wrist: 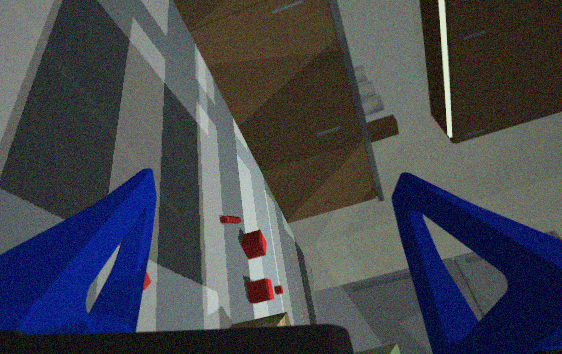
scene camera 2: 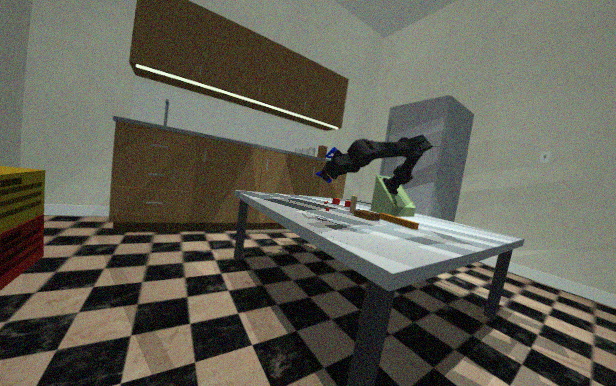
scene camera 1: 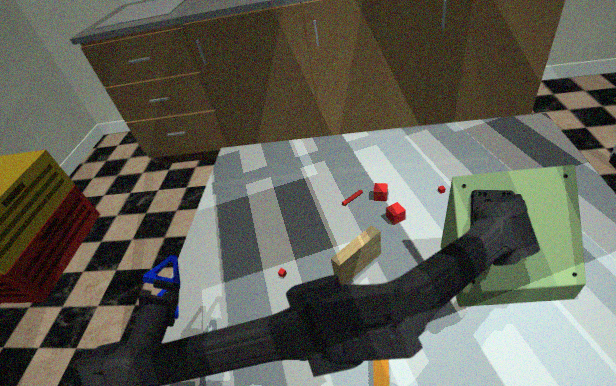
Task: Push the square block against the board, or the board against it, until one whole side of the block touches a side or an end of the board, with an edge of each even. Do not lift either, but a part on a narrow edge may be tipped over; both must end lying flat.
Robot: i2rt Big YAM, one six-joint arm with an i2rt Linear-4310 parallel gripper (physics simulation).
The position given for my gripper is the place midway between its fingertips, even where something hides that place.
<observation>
My gripper (scene camera 1: 173, 269) is open and holds nothing.
My gripper also shows in the wrist view (wrist: 281, 183).
</observation>
